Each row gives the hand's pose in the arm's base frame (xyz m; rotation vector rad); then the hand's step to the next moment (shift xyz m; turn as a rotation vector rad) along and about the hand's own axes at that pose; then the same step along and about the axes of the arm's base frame.
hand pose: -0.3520 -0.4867 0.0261 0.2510 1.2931 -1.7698
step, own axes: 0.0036 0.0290 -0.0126 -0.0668 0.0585 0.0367
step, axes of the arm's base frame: 0.0156 0.0073 -0.0267 0.0942 0.0025 0.0186
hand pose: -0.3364 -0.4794 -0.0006 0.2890 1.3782 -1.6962
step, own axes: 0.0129 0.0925 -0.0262 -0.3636 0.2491 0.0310
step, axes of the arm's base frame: 0.0531 0.0193 -0.0788 0.4029 0.1585 0.0880
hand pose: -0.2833 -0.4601 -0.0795 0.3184 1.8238 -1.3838
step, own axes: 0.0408 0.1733 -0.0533 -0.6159 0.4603 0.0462
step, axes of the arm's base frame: 0.0582 0.1008 -0.1449 0.7037 0.2882 0.1229
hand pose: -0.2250 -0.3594 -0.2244 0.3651 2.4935 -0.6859
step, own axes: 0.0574 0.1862 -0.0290 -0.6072 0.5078 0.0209
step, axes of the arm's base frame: 0.0116 0.1777 -0.0841 0.7041 0.3425 0.1178
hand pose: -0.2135 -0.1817 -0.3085 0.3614 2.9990 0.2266
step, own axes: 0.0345 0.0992 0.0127 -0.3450 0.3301 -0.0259
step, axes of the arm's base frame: -0.0091 0.1054 0.0003 0.4047 0.2294 0.1108
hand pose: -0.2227 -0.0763 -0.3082 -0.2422 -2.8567 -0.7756
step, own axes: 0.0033 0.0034 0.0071 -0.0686 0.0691 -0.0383
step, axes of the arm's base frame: -0.0034 0.0069 -0.0037 0.0852 0.0316 0.0519
